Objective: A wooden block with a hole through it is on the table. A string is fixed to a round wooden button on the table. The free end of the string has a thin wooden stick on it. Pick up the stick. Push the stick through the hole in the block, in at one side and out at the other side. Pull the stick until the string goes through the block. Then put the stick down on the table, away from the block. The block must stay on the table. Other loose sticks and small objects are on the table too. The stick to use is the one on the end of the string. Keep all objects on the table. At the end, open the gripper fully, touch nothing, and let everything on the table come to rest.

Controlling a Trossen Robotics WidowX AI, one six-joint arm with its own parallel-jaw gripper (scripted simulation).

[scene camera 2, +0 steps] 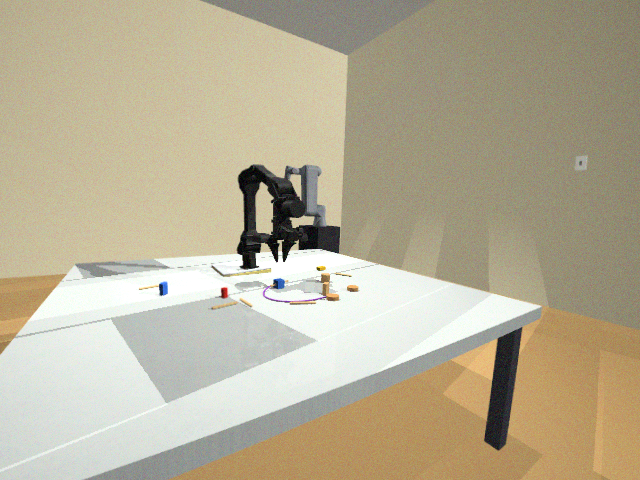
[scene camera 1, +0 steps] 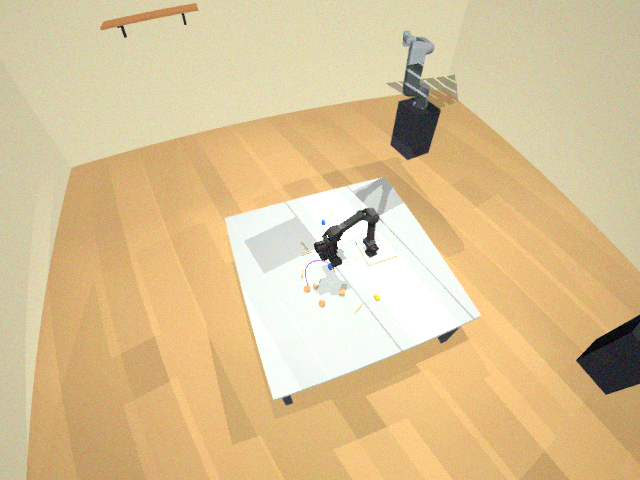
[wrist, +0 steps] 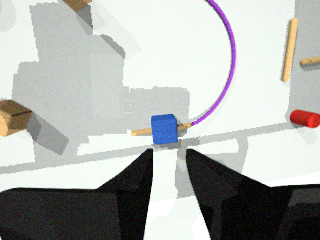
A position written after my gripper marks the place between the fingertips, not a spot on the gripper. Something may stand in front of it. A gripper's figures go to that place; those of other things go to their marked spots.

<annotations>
My gripper (wrist: 169,154) is 11 cm from the lens. A blue block (wrist: 164,127) is 16 cm from the lens.
</annotations>
